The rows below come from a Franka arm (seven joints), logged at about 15 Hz.
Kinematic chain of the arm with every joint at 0, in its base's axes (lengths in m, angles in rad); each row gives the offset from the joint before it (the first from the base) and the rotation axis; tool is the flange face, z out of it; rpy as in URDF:
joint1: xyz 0 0 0.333 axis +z
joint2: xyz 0 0 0 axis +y
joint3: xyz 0 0 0.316 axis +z
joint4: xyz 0.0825 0 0 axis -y
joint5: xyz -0.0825 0 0.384 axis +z
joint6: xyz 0 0 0 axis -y
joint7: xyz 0.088 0 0 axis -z
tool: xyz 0 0 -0.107 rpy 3.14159 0 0
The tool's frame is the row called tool.
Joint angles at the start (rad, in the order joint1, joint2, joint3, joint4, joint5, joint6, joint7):
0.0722, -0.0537, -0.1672, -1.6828, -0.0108, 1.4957, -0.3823
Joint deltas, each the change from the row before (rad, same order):
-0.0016, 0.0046, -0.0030, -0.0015, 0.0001, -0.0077, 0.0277
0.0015, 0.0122, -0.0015, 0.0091, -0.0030, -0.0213, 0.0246
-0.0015, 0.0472, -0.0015, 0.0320, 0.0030, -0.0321, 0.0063
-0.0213, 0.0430, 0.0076, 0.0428, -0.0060, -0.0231, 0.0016
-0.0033, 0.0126, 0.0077, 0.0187, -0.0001, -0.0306, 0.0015
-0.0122, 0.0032, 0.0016, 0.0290, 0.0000, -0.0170, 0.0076
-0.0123, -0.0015, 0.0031, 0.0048, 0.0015, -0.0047, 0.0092
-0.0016, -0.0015, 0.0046, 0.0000, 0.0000, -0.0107, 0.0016
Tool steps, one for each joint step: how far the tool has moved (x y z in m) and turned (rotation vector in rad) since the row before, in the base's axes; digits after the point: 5 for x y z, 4 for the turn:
-0.00005, -0.00225, -0.00365, -0.0031, 0.0141, -0.0320
0.00112, 0.00002, -0.00365, -0.0065, 0.0249, -0.0243
0.00984, -0.00029, -0.01233, -0.0016, 0.0469, -0.0098
0.00968, -0.00750, -0.00515, -0.0108, 0.0240, -0.0150
0.00081, 0.00272, -0.00028, 0.0007, 0.0244, 0.0023
-0.00006, -0.00565, 0.01021, -0.0034, -0.0087, -0.0181
-0.00127, -0.00484, 0.00266, -0.0006, -0.0017, -0.0182
-0.00150, 0.00170, 0.00017, 0.0013, 0.0091, 0.0012

